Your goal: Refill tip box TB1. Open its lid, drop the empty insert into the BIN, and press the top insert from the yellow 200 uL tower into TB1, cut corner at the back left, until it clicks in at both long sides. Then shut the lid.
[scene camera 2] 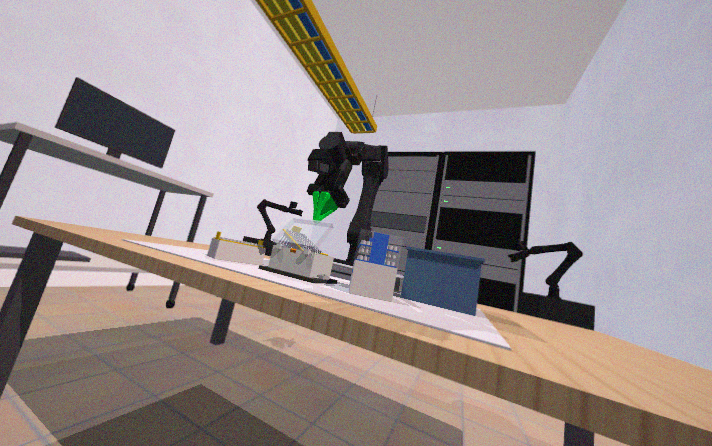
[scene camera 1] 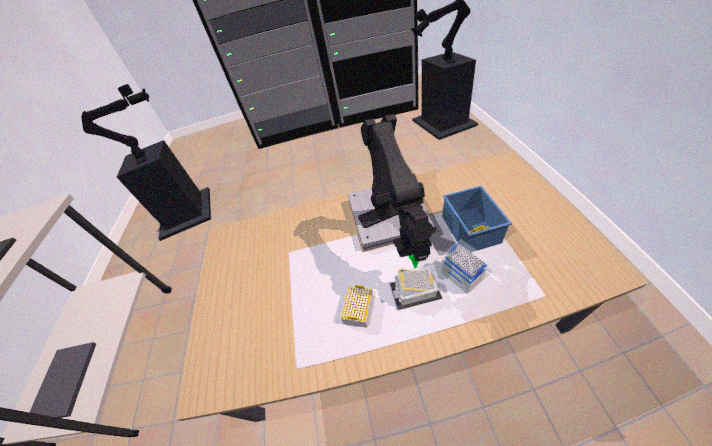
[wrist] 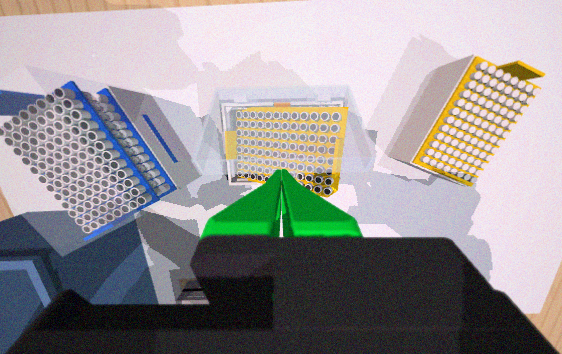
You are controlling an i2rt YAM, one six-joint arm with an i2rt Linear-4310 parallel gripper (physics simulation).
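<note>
Tip box TB1 (scene camera 1: 418, 300) (scene camera 2: 294, 264) stands in a dark holder on the white mat. A yellow insert full of tips (scene camera 1: 416, 281) (wrist: 290, 145) sits tilted in it, one end raised in the scene camera 2 view. The clear lid (scene camera 2: 315, 227) (wrist: 361, 150) stands partly open over the insert. My green-tipped gripper (scene camera 1: 415, 264) (scene camera 2: 317, 219) (wrist: 281, 177) is shut and empty, close above the lid's edge; contact is unclear. The yellow tower (scene camera 1: 356, 304) (scene camera 2: 236, 250) (wrist: 475, 120) stands apart. A yellow insert (scene camera 1: 478, 229) lies in the blue BIN (scene camera 1: 487, 238) (scene camera 2: 441, 281).
A blue tip tower (scene camera 1: 465, 263) (scene camera 2: 374, 273) (wrist: 85, 155) stands between TB1 and the BIN. My arm's base plate (scene camera 1: 375, 239) is behind the white mat (scene camera 1: 320, 341). Server racks (scene camera 1: 325, 68) and two other arms on black pedestals (scene camera 1: 446, 94) (scene camera 1: 165, 183) stand beyond the table.
</note>
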